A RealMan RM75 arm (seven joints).
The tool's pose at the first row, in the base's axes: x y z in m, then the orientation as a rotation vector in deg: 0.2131, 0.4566, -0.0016, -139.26, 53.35, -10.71
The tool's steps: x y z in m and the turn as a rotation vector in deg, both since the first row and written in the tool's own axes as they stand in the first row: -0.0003, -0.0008, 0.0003, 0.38, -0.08, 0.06; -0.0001, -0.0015, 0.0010, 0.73, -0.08, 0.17; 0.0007, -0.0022, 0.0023, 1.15, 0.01, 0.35; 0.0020, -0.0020, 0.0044, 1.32, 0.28, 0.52; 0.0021, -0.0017, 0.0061, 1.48, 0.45, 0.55; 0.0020, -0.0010, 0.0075, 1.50, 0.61, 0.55; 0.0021, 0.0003, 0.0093, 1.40, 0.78, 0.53; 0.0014, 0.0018, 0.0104, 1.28, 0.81, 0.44
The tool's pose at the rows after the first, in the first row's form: 0.2134, 0.4574, -0.0014, -138.87, 53.27, -10.75; 0.2142, 0.4580, -0.0017, -138.50, 53.29, -10.86; 0.2156, 0.4585, -0.0025, -138.03, 53.42, -11.08; 0.2171, 0.4584, -0.0044, -137.82, 53.68, -11.42; 0.2175, 0.4589, -0.0060, -137.68, 53.74, -11.69; 0.2175, 0.4591, -0.0076, -137.68, 53.81, -11.89; 0.2173, 0.4590, -0.0098, -137.80, 53.89, -12.06; 0.2163, 0.4590, -0.0115, -137.96, 53.83, -12.08
